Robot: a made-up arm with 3 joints. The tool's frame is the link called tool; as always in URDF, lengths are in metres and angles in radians. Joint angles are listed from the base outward. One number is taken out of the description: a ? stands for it. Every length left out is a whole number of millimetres.
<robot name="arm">
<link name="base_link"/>
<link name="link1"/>
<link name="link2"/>
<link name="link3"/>
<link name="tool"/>
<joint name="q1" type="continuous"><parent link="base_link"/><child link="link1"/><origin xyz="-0.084 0.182 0.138" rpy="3.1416 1.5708 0"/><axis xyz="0 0 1"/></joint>
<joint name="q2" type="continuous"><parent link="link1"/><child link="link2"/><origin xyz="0.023 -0.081 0" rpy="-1.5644 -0.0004 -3.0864"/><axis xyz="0 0 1"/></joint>
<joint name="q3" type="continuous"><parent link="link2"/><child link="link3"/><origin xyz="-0.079 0.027 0" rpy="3.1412 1.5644 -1.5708"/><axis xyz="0 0 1"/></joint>
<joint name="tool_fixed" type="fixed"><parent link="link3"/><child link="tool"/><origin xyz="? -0.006 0" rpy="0.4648 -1.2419 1.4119"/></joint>
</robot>
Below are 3 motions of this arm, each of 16 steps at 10 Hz.
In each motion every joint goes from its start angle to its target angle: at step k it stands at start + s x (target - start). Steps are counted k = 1, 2, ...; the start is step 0. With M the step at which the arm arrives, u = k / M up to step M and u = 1 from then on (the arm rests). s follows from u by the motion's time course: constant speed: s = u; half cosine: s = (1 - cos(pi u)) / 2; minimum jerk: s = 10 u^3 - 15 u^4 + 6 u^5.
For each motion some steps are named. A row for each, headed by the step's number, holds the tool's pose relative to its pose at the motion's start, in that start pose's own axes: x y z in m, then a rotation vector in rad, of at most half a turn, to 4 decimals.
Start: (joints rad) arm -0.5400 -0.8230 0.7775
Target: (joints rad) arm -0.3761 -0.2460 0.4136
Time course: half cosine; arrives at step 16
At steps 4, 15, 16:
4: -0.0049 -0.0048 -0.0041 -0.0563 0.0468 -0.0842
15: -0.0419 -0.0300 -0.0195 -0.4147 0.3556 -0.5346
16: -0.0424 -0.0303 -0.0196 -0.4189 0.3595 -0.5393

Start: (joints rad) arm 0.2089 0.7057 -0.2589
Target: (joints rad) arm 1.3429 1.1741 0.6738
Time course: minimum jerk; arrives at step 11
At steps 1, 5, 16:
1: 0.0005 -0.0007 -0.0004 0.0014 0.0030 -0.0047
5: 0.0257 -0.0493 -0.0158 0.1434 0.1196 -0.3443
16: 0.0299 -0.1261 -0.0117 0.4654 -0.0386 -0.8955

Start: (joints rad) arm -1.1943 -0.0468 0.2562
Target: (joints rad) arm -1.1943 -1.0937 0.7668
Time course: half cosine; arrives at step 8
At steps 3, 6, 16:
3: 0.0121 0.0088 0.0191 0.1315 -0.2377 0.2364
6: 0.0147 0.0247 0.0553 0.2997 -0.5872 0.7389
16: 0.0116 0.0283 0.0643 0.3262 -0.6645 0.8895

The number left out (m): -0.029
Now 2 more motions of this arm.
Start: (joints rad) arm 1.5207 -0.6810 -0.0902
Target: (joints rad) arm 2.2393 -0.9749 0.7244
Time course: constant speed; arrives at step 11
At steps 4, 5, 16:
4: -0.0050 -0.0207 -0.0071 0.0436 -0.0257 0.2227
5: -0.0063 -0.0261 -0.0082 0.0537 -0.0210 0.2828
16: -0.0121 -0.0590 -0.0085 0.1057 0.1128 0.6516

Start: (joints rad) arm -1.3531 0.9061 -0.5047
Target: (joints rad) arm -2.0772 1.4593 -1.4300
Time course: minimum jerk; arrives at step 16
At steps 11, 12, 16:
11: -0.1016 -0.0129 -0.0071 -0.6631 -0.0138 0.5293
12: -0.1096 -0.0186 -0.0074 -0.7271 -0.0489 0.5852
16: -0.1194 -0.0274 -0.0078 -0.8125 -0.1065 0.6605

